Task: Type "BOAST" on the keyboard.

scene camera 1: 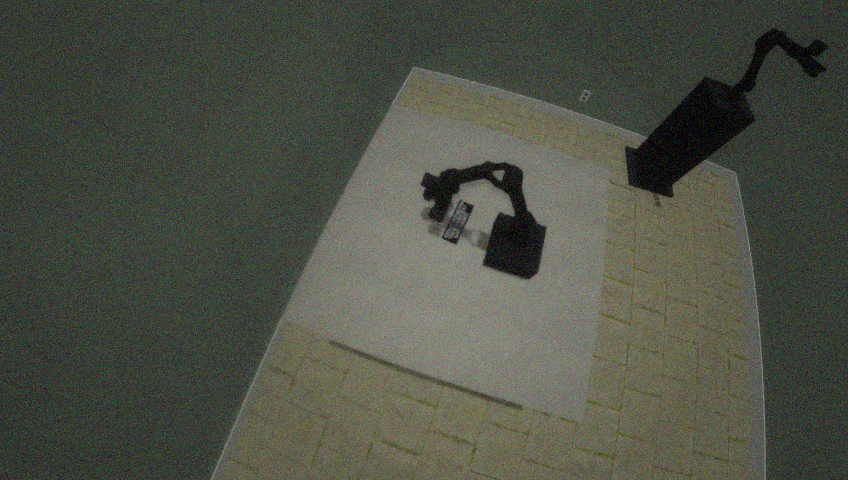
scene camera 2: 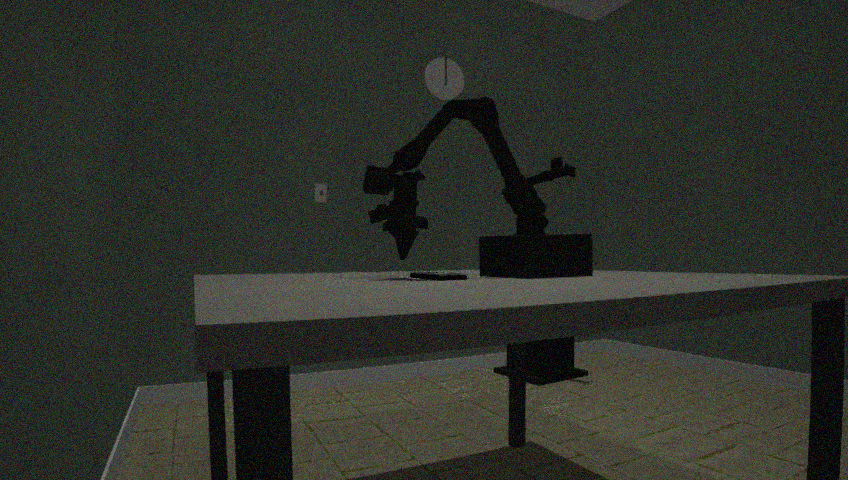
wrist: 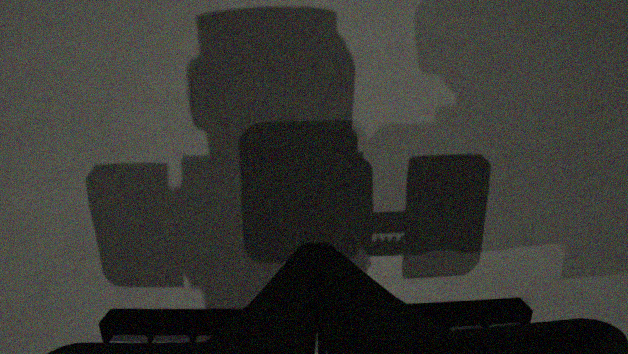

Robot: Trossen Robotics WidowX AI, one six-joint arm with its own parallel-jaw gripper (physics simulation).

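Where they show: gripper, fingertip midpoint: (scene camera 1: 440, 210) (scene camera 2: 402, 259) (wrist: 315, 255); arm's base, link origin: (scene camera 1: 521, 235) (scene camera 2: 529, 235).
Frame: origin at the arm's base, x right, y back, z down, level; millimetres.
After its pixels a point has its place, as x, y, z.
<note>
A small dark keyboard with rows of lighter keys (scene camera 1: 458, 221) @(43, -273, 95) (scene camera 2: 438, 275) @(-37, -321, 100) lies flat on the white table (scene camera 1: 428, 309) @(-378, -311, 111) (scene camera 2: 333, 294) @(-314, -679, 111). My gripper (scene camera 1: 437, 217) @(61, -364, 62) (scene camera 2: 402, 258) @(61, -364, 62) (wrist: 315, 255) @(61, -364, 62) is shut with nothing between its fingers and points down. In the second scene view its tip hangs a little above the height of the keyboard, just beyond the keyboard's left end. In the first scene view the tip shows just left of the keyboard. The keyboard does not show in the wrist view, where dark shadows of the gripper and arm fall on the table. Single letters are too small to read.
My arm's black base block (scene camera 1: 514, 245) @(-53, -25, 2) (scene camera 2: 535, 256) @(-131, -102, 58) stands on the table to the right of the keyboard. A black pedestal (scene camera 1: 690, 133) with a second arm (scene camera 1: 758, 56) (scene camera 2: 550, 174) stands on the floor away from the table. A round clock (scene camera 2: 437, 80) hangs on the wall.
</note>
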